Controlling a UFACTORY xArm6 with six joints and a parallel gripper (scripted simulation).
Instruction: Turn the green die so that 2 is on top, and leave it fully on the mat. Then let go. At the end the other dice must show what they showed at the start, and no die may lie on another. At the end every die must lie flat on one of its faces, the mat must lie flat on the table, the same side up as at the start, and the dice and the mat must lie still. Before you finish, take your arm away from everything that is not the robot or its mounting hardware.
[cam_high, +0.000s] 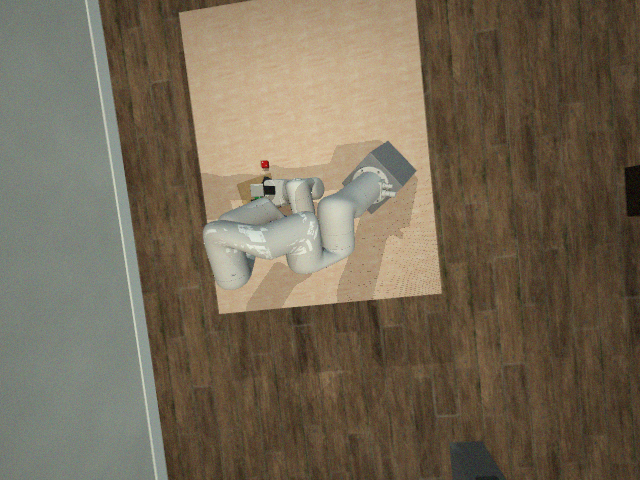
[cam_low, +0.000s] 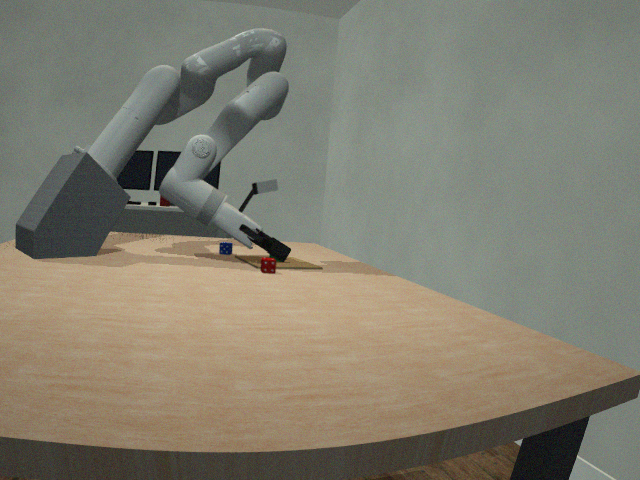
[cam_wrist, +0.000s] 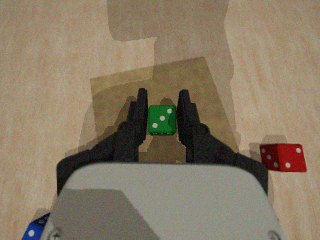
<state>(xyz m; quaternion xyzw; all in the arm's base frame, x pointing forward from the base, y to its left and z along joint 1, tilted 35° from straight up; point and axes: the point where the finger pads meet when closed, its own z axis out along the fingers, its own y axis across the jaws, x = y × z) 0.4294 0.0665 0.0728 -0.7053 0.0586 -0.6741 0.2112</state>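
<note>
Now: the green die 10 mm below my hand. The rest, counted from my hand: tan mat 30 mm below; then blue die 120 mm behind, 70 mm to the left, 20 mm below; then red die 120 mm to the right, 20 mm below, 10 mm behind.
</note>
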